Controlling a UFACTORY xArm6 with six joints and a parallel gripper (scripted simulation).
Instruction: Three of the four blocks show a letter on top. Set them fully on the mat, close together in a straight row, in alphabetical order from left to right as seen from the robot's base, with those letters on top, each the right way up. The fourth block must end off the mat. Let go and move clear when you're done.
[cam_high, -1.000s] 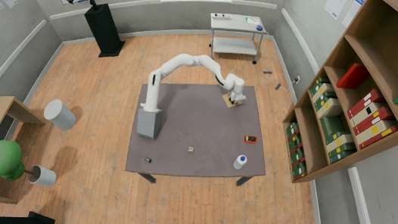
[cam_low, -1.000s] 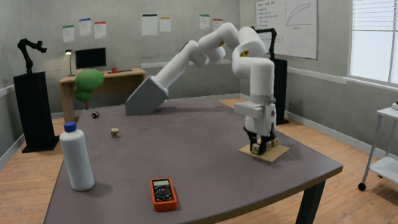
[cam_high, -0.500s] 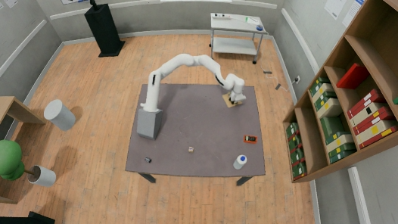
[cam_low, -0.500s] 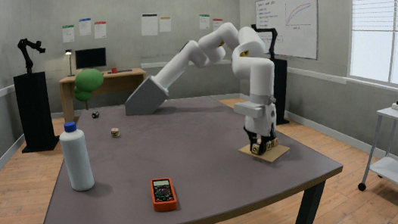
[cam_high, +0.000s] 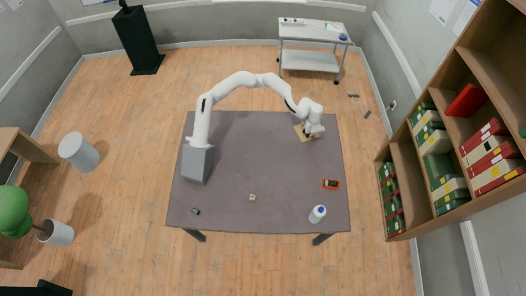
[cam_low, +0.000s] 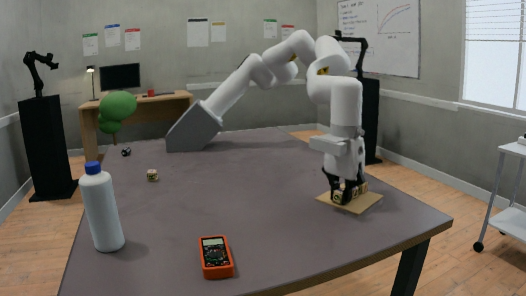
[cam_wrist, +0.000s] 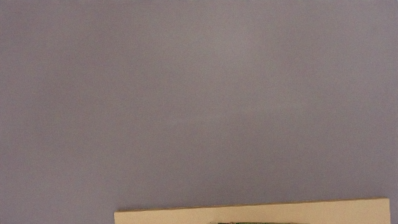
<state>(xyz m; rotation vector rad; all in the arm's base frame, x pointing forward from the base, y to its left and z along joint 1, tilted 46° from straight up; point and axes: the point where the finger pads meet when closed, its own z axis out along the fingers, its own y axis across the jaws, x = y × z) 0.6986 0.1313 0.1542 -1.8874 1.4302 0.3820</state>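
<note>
Now: the tan mat 20 mm behind my hand, 40 mm to the left of it and 30 mm below it. From my hand the other things lie so: black object: 680 mm behind, 580 mm to the right, 20 mm below; then white bottle: 20 mm ahead, 570 mm to the right, 60 mm above.
</note>
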